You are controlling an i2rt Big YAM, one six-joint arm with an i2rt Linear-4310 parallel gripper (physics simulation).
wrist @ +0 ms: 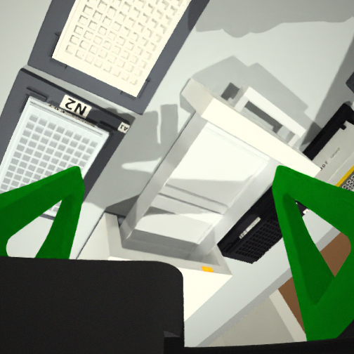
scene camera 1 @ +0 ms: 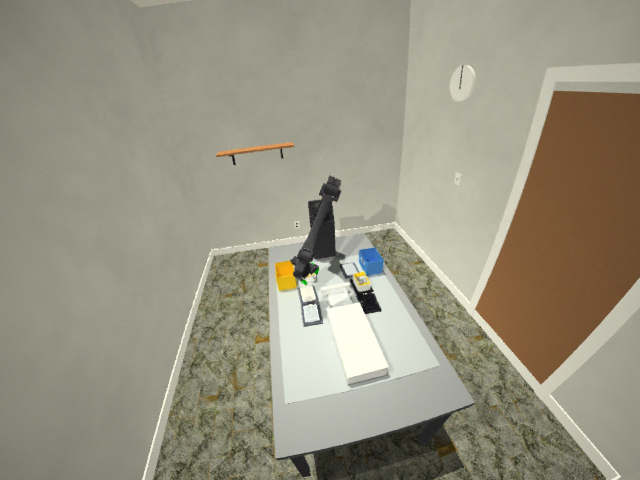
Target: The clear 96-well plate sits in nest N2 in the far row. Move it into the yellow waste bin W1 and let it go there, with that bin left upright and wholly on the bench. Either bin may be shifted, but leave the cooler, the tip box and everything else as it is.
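Places are measured from the arm's base along level axes (x down, y ahead, z right), in metres.
Pixels of known places: gripper, fingertip midpoint: (scene camera 1: 311, 279).
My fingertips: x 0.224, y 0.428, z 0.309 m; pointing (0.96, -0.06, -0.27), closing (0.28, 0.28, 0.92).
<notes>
For each thing: its middle in the pictures, then the offset to it from my fingertips. "*": a spot on its surface instead.
- clear 96-well plate, body centre: (scene camera 1: 311, 313) dx +0.164, dy +0.107, dz +0.073 m
- yellow waste bin W1, body centre: (scene camera 1: 285, 275) dx +0.123, dy -0.275, dz +0.083 m
- cream plate, body centre: (scene camera 1: 307, 293) dx +0.164, dy -0.057, dz +0.014 m
- white tray, surface spot: (scene camera 1: 338, 298) * dx +0.170, dy +0.087, dz -0.141 m
- black rack, body centre: (scene camera 1: 368, 301) dx +0.164, dy +0.222, dz -0.287 m
- yellow-topped box, body centre: (scene camera 1: 361, 281) dx +0.138, dy +0.063, dz -0.347 m
- blue bin, body centre: (scene camera 1: 370, 261) dx +0.123, dy -0.066, dz -0.532 m
The clear 96-well plate (scene camera 1: 311, 313) (wrist: 55, 142) lies flat in the dark nest N2 (wrist: 30, 82); in the wrist view it is at the left, its lower part behind a green finger. The yellow waste bin W1 (scene camera 1: 285, 277) stands upright on the bench near its left edge, and does not show in the wrist view. My gripper (scene camera 1: 310, 275) (wrist: 178, 176) is open and empty. It is above the bench, just right of the yellow bin and up the bench from N2. In the wrist view its fingers stand either side of a white open tray.
A cream plate (scene camera 1: 308, 293) (wrist: 120, 42) sits in the nest beside N2. Right of these are the white tray (scene camera 1: 338, 298) (wrist: 220, 162), a long white box (scene camera 1: 356, 343), a black rack (scene camera 1: 370, 302) (wrist: 260, 227), a yellow-topped box (scene camera 1: 362, 282) and a blue bin (scene camera 1: 371, 262).
</notes>
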